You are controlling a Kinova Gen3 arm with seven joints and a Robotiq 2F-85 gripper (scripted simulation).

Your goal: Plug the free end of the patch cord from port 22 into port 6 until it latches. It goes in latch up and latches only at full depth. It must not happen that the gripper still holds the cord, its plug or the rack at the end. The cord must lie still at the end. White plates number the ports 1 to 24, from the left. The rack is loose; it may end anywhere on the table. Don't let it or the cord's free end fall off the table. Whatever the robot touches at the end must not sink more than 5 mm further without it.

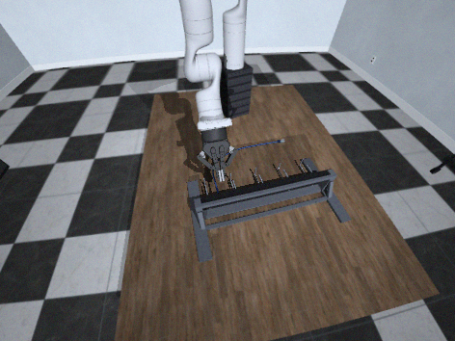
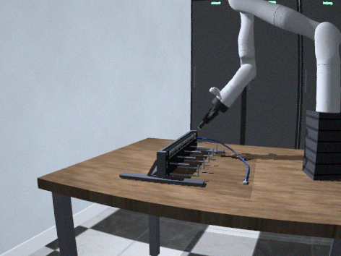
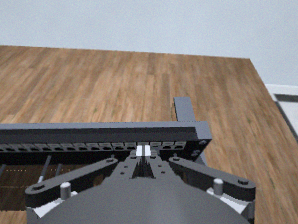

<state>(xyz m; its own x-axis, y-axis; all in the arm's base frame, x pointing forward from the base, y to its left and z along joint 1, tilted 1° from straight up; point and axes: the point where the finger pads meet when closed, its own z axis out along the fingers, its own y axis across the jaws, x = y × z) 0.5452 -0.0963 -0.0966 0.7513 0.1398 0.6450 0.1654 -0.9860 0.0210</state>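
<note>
My gripper is now 310 mm to the right of the plug, 280 mm past it and 130 mm above it.
</note>
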